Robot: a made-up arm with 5 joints.
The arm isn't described. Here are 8 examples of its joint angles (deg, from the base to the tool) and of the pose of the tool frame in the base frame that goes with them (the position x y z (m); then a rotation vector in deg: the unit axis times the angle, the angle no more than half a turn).
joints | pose
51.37 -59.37 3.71 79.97 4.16 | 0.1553 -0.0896 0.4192 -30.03 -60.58 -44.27
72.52 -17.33 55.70 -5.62 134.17 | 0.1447 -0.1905 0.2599 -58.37 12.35 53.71
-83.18 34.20 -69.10 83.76 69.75 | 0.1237 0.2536 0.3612 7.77 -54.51 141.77
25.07 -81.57 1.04 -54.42 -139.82 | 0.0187 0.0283 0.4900 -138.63 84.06 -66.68
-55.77 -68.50 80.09 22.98 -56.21 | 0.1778 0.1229 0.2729 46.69 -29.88 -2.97
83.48 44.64 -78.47 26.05 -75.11 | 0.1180 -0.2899 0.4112 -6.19 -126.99 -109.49
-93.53 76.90 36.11 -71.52 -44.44 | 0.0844 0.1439 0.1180 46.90 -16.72 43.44
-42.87 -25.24 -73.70 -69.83 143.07 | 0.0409 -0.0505 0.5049 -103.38 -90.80 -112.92
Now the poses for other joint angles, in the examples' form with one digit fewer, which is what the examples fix.
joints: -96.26 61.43 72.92 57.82 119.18
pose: 0.096 -0.023 0.230 -22.1 -124.3 -97.8
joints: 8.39 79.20 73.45 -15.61 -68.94
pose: 0.061 0.000 0.167 -26.7 43.3 -75.3
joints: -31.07 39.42 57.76 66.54 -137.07
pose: 0.121 0.014 0.193 -84.1 6.7 -91.5
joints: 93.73 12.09 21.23 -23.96 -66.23
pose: 0.068 -0.259 0.288 -23.3 -106.2 -126.6
